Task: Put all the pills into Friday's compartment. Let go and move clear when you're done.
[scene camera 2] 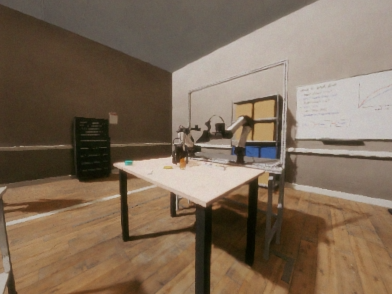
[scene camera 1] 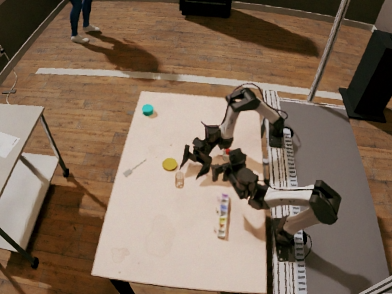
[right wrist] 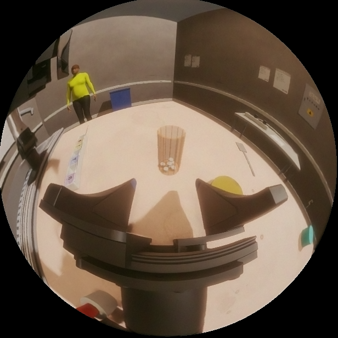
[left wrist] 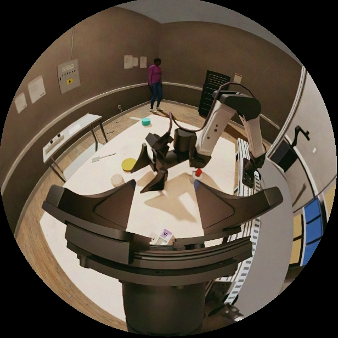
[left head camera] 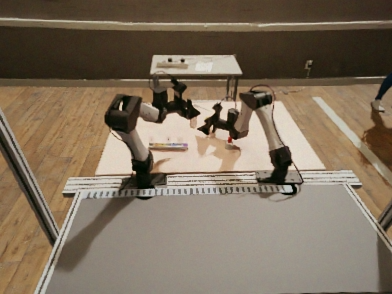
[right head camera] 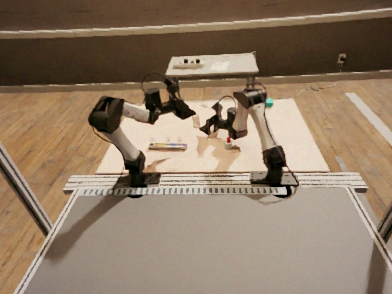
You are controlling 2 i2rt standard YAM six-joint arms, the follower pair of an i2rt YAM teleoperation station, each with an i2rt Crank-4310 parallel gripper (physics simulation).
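Places are measured from the left arm's base along level axes (x back, y right, z up), in centimetres.
Pixels of known places: left gripper, between the fingertips: point(scene camera 2: 197, 141) point(scene camera 1: 220, 160) point(left head camera: 195, 109) point(right head camera: 192, 109); right gripper, between the fingertips: point(scene camera 2: 182, 163) point(scene camera 1: 187, 174) point(left head camera: 200, 124) point(right head camera: 203, 124); left arm's base, origin of its link: point(scene camera 2: 239, 163) point(scene camera 1: 282, 239) point(left head camera: 144, 182) point(right head camera: 138, 181); right arm's base, origin of its link: point(scene camera 2: 192, 156) point(scene camera 1: 274, 133) point(left head camera: 278, 178) point(right head camera: 273, 179).
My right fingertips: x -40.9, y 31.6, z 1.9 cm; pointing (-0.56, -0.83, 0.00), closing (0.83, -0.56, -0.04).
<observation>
For each thing: its middle in the pictures, then the offset to it from my right fingertips.
- clear orange cup, middle of its body: point(scene camera 1: 179, 180) point(left head camera: 193, 120) point(right head camera: 196, 120) dz +0.8, dx -3.4, dy -3.9 cm
- coloured pill organizer, middle of its body: point(scene camera 1: 221, 213) point(left head camera: 168, 143) point(right head camera: 168, 143) point(scene camera 2: 212, 165) dz -0.7, dx +14.7, dy -19.5 cm
- yellow disc, middle of its body: point(scene camera 1: 169, 164) dz -2.6, dx -8.5, dy +7.1 cm
- spatula, middle of its body: point(scene camera 1: 135, 167) dz -3.1, dx -24.9, dy +5.1 cm
- teal round item, middle of its body: point(scene camera 1: 147, 109) point(right head camera: 268, 102) dz -1.5, dx -22.7, dy +42.8 cm
- red-topped white bottle, middle of its body: point(left head camera: 229, 143) dz +0.0, dx +19.0, dy +12.3 cm
A clear orange cup point(left head camera: 193, 122) point(right head camera: 196, 121) point(scene camera 1: 179, 179) point(right wrist: 171, 145) stands upright on the table; several white pills point(right wrist: 169, 165) lie at its bottom. The coloured pill organizer point(left head camera: 168, 146) point(right head camera: 167, 147) point(scene camera 1: 223, 217) point(right wrist: 76, 160) lies nearer the arms, with small pale flaps standing along one side. Friday's compartment cannot be told at this size. My right gripper point(right wrist: 165, 180) point(left head camera: 208, 118) point(scene camera 1: 191, 171) is open and empty, low beside the cup, facing it. My left gripper is open and empty above the table, with one organizer end showing beyond its base.
A yellow disc point(scene camera 1: 170, 164) point(right wrist: 226, 185) lies beside the cup. A spatula point(scene camera 1: 134, 169) point(right wrist: 246, 157) and a teal round item point(scene camera 1: 147, 110) point(right head camera: 269, 102) lie farther off. A red-topped white bottle point(left head camera: 229, 145) point(left wrist: 198, 175) stands under my right arm. The two grippers are close together.
</observation>
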